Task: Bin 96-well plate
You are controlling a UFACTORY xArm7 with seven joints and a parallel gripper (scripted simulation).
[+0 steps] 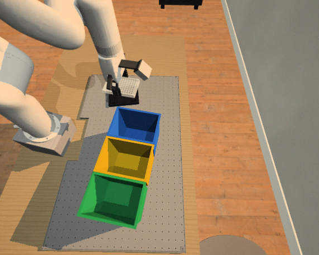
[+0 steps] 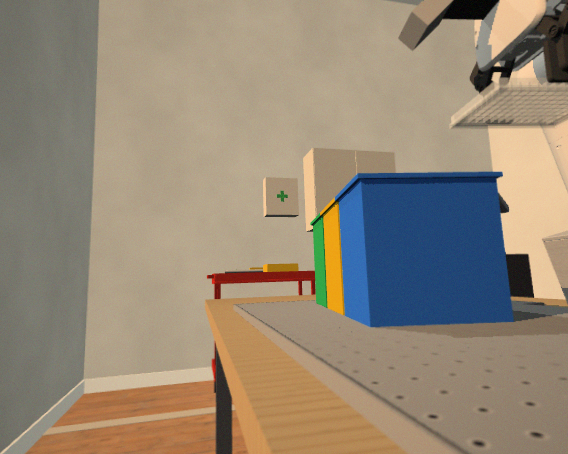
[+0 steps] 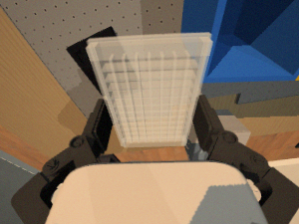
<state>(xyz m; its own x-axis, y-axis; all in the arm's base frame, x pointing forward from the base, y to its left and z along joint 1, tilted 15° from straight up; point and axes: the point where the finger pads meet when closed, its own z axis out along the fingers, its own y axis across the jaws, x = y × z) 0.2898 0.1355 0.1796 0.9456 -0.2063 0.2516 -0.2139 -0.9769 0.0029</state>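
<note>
Right now the blue bin is 15 cm below my hand, 14 cm to the right of it and 5 cm ahead of it. The rest, counted from my hand: yellow bin 27 cm to the right, 15 cm below, 2 cm ahead; then 96-well plate 1 cm below; then black plate nest 24 cm below, 13 cm to the left, 4 cm behind.
</note>
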